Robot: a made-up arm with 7 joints.
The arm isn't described. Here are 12 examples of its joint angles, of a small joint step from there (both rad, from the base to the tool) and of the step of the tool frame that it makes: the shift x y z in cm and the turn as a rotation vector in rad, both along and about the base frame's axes.
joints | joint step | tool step
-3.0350 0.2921 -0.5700 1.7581 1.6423 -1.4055 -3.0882 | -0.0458 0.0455 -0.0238 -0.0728 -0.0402 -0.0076 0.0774 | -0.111 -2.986 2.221 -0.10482 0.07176 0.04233
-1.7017 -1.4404 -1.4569 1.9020 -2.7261 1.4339 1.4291 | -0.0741 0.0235 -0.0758 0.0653 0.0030 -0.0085 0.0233 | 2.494 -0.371 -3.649 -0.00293 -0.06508 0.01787
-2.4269 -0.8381 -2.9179 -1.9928 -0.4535 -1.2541 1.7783 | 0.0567 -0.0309 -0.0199 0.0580 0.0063 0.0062 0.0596 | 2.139 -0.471 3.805 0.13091 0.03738 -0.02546
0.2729 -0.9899 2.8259 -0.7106 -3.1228 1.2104 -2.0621 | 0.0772 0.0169 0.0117 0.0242 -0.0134 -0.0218 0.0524 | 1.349 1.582 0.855 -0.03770 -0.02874 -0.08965
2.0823 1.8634 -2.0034 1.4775 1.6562 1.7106 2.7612 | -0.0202 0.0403 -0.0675 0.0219 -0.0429 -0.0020 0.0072 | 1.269 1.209 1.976 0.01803 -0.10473 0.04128
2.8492 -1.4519 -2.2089 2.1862 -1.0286 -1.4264 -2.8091 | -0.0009 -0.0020 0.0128 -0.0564 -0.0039 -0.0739 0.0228 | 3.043 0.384 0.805 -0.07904 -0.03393 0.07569
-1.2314 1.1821 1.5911 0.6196 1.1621 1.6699 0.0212 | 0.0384 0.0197 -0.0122 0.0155 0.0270 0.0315 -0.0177 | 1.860 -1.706 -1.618 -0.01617 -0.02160 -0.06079
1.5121 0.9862 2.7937 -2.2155 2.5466 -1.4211 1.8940 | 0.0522 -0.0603 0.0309 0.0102 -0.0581 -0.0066 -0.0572 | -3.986 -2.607 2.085 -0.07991 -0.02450 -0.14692
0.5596 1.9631 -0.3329 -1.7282 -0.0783 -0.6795 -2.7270 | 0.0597 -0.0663 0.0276 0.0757 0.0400 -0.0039 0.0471 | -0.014 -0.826 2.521 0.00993 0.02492 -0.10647
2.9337 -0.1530 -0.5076 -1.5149 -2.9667 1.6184 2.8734 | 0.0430 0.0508 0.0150 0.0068 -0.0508 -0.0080 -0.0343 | 0.637 -1.724 2.442 0.05553 -0.03395 -0.09426
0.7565 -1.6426 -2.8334 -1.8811 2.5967 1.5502 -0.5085 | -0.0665 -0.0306 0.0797 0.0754 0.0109 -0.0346 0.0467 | -6.375 -1.326 0.936 -0.05501 -0.15124 0.02144
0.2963 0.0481 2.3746 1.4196 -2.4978 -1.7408 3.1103 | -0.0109 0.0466 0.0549 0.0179 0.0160 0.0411 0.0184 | 0.397 1.616 1.246 0.02736 0.05650 -0.00765
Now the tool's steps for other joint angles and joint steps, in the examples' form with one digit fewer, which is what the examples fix.
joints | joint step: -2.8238 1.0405 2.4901 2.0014 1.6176 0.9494 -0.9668 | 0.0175 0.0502 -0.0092 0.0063 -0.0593 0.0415 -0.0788
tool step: -1.77 -0.04 -0.27 0.0875 -0.0826 0.0334
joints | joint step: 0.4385 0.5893 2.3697 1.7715 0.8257 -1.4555 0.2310 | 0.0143 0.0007 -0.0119 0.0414 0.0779 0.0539 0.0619
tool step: -2.08 -0.15 -2.92 0.0683 0.0242 -0.1062
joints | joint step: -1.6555 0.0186 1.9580 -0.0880 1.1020 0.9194 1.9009 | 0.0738 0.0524 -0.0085 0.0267 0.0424 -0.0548 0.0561
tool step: 0.22 4.84 0.90 -0.0971 0.0547 -0.1505
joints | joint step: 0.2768 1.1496 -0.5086 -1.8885 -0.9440 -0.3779 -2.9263 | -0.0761 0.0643 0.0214 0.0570 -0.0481 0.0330 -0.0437
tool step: 8.09 -1.80 3.58 -0.0887 0.1078 0.1340
